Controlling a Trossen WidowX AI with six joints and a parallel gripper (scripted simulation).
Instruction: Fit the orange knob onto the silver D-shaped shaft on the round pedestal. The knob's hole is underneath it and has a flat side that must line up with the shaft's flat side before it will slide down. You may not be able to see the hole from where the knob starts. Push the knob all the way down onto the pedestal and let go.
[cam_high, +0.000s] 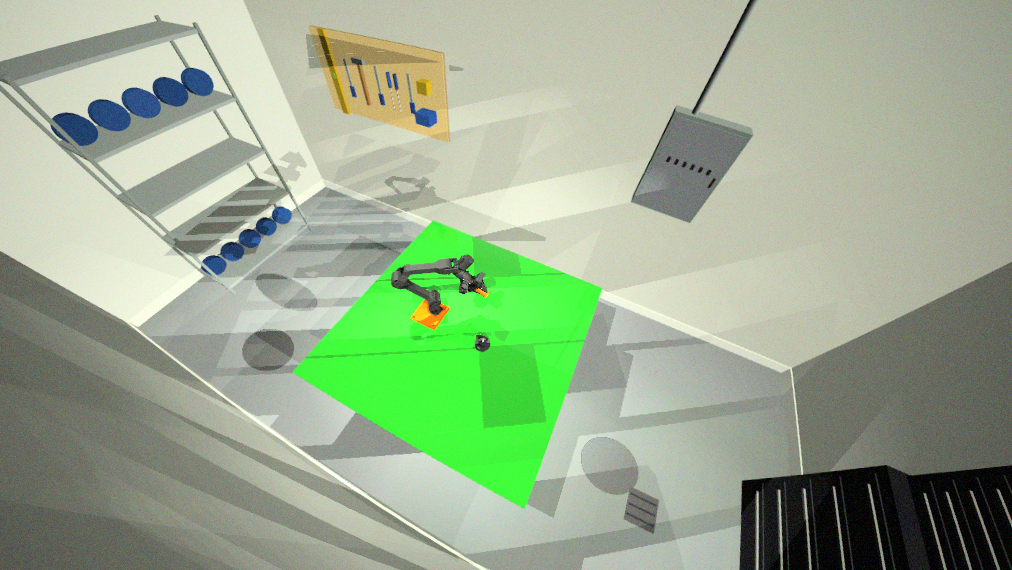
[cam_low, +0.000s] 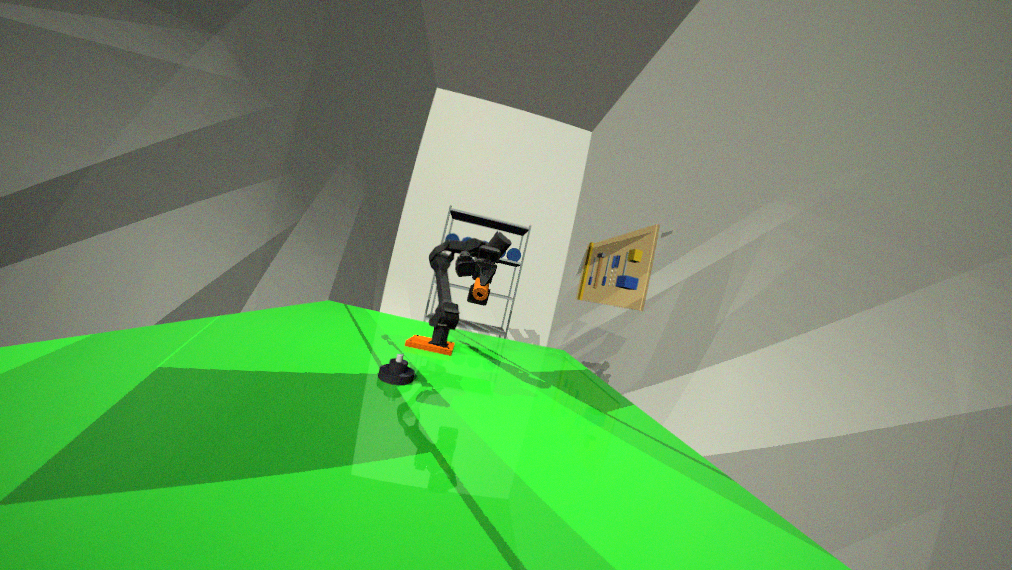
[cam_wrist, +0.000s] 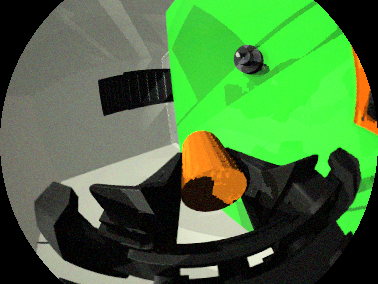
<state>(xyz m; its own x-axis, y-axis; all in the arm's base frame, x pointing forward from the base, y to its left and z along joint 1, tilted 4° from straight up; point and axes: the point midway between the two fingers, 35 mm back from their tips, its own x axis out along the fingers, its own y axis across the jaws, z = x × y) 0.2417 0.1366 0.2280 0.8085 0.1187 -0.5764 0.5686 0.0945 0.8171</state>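
Now: gripper tip 3 cm past the orange knob and 2 cm below it. From my gripper tip the other things lie so: dark round pedestal: 22 cm below, 15 cm to the right, 9 cm ahead.
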